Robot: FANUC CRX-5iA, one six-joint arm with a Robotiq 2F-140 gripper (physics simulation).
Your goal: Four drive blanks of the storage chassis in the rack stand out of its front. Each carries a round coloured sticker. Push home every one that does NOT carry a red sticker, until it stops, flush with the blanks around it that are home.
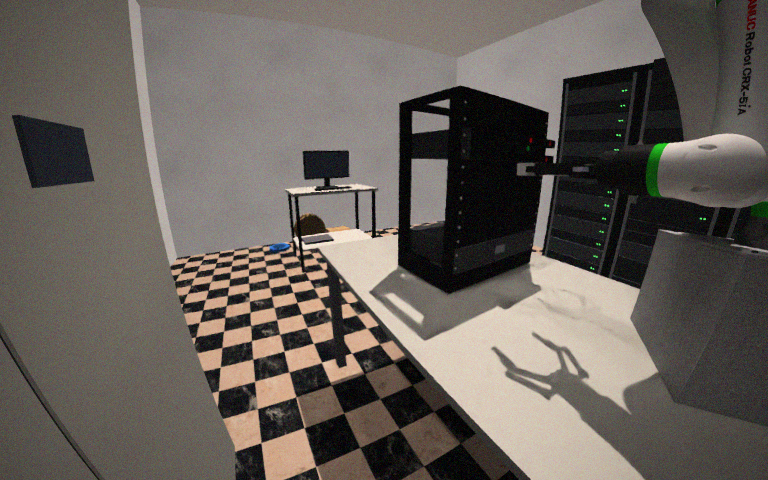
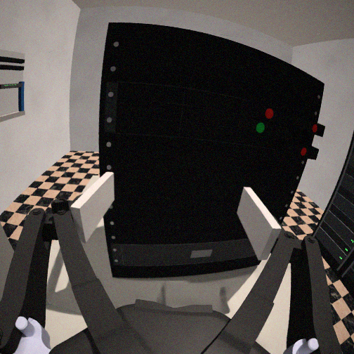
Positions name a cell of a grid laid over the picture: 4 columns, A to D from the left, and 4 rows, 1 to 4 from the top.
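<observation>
The robot's scene has a black rack, visible in image 1 (C2) and also in image 2 (C2).
</observation>
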